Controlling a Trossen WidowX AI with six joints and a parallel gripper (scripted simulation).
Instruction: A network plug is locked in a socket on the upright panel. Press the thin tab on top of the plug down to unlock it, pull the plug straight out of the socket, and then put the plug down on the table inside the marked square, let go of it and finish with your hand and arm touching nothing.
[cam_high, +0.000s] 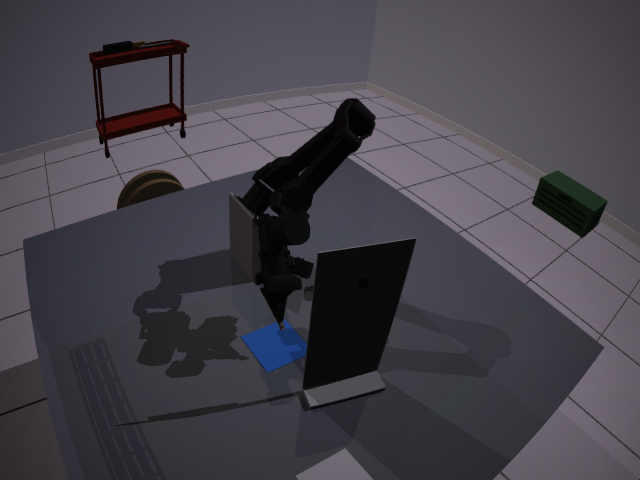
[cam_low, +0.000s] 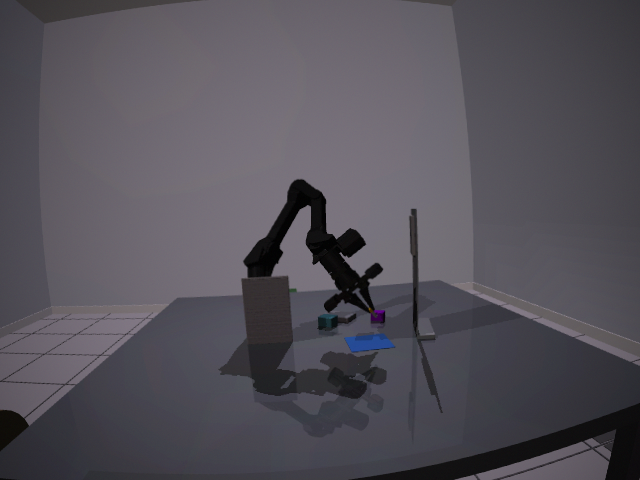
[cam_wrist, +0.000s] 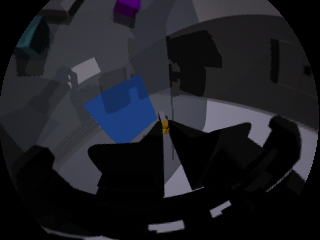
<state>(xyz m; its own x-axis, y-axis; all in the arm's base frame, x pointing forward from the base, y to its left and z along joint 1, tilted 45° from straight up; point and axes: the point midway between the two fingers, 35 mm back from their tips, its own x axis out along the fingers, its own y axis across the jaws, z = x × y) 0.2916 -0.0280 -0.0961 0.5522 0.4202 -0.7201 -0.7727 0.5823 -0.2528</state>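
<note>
My gripper tip is now 10 mm past the blue marked square and 90 mm above it. The rest, counted from my gripper tip: upright dark panel: 160 mm ahead, 60 mm to the left, 80 mm above; yellowish network plug: right at my gripper tip; purple cube: 70 mm ahead, 210 mm to the left, 80 mm below.
</note>
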